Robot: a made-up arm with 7 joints.
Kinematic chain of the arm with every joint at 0, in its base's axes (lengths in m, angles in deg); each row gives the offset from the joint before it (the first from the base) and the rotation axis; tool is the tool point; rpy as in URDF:
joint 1: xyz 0 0 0.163 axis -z
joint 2: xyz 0 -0.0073 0.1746 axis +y
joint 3: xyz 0 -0.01 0.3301 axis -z
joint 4: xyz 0 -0.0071 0.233 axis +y
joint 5: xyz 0 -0.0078 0.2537 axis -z
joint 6: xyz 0 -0.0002 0.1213 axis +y
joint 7: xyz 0 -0.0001 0.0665 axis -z
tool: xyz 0 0 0 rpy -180 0 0
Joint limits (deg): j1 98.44..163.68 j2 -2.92..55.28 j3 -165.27..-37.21 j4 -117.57..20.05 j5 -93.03..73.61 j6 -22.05..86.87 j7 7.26..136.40
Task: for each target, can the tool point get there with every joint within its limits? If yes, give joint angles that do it. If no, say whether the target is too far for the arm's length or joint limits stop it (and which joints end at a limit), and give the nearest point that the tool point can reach.
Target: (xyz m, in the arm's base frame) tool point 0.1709 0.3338 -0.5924
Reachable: no: joint limits stop it (at a limit: joint 1, joint 2, joint 4, joint 6) | nearest point -0.5024 0.0204 0.2451 | short by 1.119 m
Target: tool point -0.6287 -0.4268 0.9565
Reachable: yes | joints 144.96 49.08 -66.02 -4.96 10.45 54.84 64.81
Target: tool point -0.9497 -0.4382 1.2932
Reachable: no: too far | nearest point -0.6738 -0.3109 1.0156 | short by 0.412 m
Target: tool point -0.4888 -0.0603 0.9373
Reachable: yes | joints 106.84 22.47 -80.46 -82.42 52.19 13.56 93.47
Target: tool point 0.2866 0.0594 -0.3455
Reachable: no: joint limits stop it (at a limit: joint 1, joint 2, joint 3, joint 4, joint 6) | nearest point -0.1585 -0.4741 0.2269 | short by 0.900 m
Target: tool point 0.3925 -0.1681 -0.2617
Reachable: no: joint limits stop it (at a limit: joint 1, joint 2, joint 3, joint 4, joint 6) | nearest point -0.1541 -0.4802 0.2263 | short by 0.796 m
